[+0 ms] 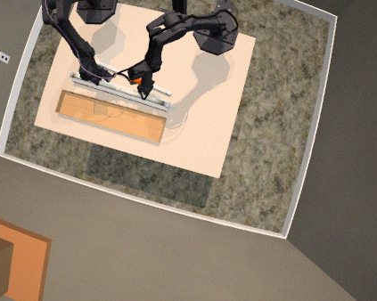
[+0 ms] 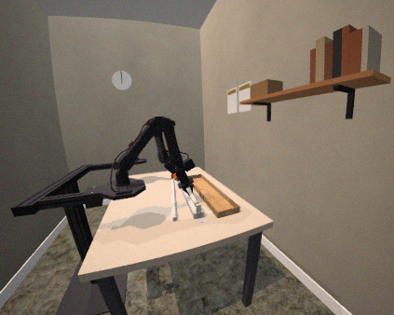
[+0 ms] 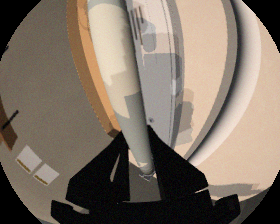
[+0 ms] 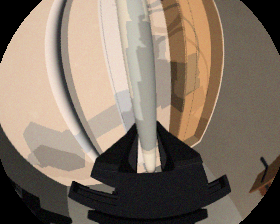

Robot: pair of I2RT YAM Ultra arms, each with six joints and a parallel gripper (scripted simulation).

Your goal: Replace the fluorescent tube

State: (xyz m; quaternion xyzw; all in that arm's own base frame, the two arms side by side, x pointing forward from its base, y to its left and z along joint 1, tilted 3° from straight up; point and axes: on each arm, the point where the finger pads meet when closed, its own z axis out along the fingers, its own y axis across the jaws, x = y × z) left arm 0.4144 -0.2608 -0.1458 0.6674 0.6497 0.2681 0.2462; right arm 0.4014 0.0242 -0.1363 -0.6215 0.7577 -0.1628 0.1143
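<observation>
Right now my right hand is 1 cm short of the old fluorescent tube and 12 cm to the right of it. Round my right hand: carton 16 cm ahead, 10 cm to the left, 5 cm below; light fixture 1 cm ahead, 12 cm to the left, 1 cm below; LED tube 10 cm behind, 13 cm to the left, 5 cm below.
</observation>
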